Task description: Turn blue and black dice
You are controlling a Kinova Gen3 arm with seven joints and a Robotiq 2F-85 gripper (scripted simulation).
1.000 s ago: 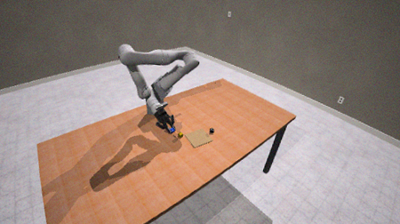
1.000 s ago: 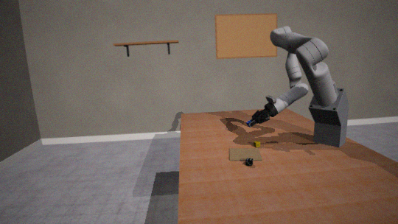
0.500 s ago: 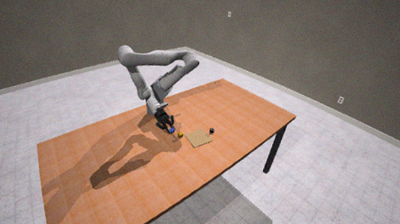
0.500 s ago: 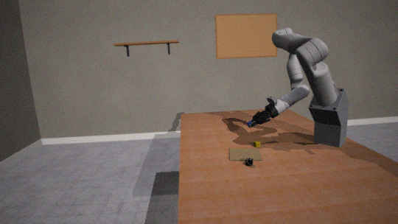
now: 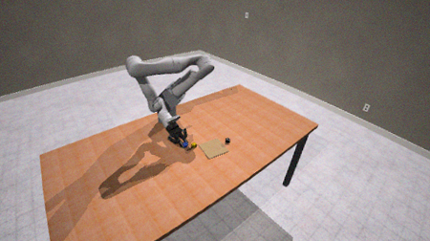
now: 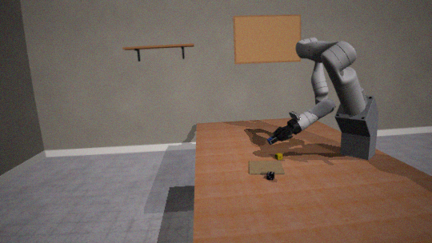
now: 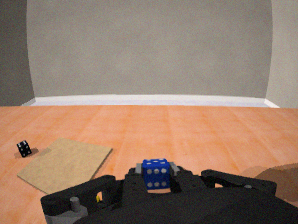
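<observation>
My gripper is now 80 mm to the right of the yellow die, 60 mm above it and 20 mm past it. The rest, counted from my hand: blue die (10 mm ahead); tan mat (170 mm to the left, 70 mm below, 60 mm ahead); black die (280 mm to the left, 60 mm below, 60 mm ahead).
</observation>
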